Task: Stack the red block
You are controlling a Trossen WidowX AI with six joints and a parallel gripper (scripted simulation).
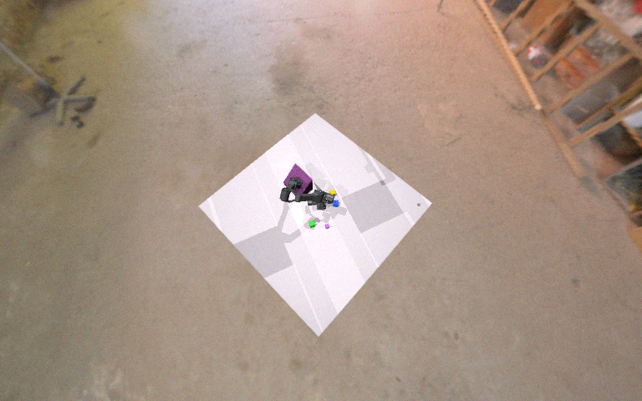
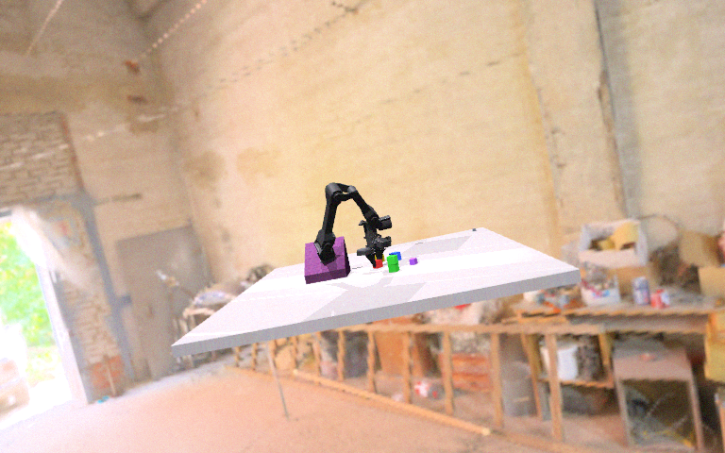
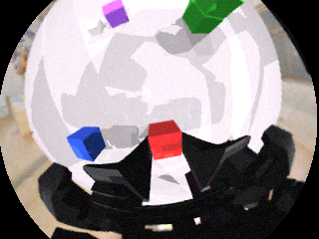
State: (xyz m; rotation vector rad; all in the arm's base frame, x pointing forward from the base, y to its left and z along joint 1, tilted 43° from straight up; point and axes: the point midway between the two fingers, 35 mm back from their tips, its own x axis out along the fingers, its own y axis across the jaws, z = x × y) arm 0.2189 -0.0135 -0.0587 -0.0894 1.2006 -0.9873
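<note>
My gripper tip is now 8 cm short of the blue block, 9 cm to the right of it and 1 cm below it. The rest, counted from my gripper tip: small purple block (17 cm ahead, 8 cm to the right, 1 cm above); then yellow block (14 cm to the left, 1 cm above); then red block (1 cm above).
</note>
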